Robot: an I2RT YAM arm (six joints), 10 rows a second.
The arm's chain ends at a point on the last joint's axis. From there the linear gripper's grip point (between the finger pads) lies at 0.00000 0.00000 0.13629 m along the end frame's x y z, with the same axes.
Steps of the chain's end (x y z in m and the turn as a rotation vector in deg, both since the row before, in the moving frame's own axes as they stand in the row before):
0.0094, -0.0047, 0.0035, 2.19, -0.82, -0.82
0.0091, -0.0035, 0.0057, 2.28, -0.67, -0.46
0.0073, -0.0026, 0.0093, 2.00, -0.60, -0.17
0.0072, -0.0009, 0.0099, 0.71, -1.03, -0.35
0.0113, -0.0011, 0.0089, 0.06, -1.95, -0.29
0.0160, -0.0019, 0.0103, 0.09, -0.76, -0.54
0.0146, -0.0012, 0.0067, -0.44, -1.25, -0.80
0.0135, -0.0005, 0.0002, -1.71, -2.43, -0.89
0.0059, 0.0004, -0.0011, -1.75, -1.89, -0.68
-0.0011, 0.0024, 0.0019, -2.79, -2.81, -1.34
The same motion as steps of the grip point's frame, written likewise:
0.0074, -0.0099, 0.0034, 2.19, -0.82, -0.82
0.0075, -0.0089, 0.0056, 2.28, -0.67, -0.46
0.0059, -0.0074, 0.0092, 2.00, -0.60, -0.17
0.0047, -0.0026, 0.0099, 0.71, -1.03, -0.35
0.0067, -0.0012, 0.0088, 0.06, -1.95, -0.29
0.0142, -0.0021, 0.0103, 0.09, -0.76, -0.54
0.0116, -0.0001, 0.0067, -0.44, -1.25, -0.80
0.0078, 0.0036, 0.0000, -1.71, -2.43, -0.89
0.0014, 0.0046, -0.0012, -1.75, -1.89, -0.68
-0.0077, 0.0091, 0.0016, -2.79, -2.81, -1.34

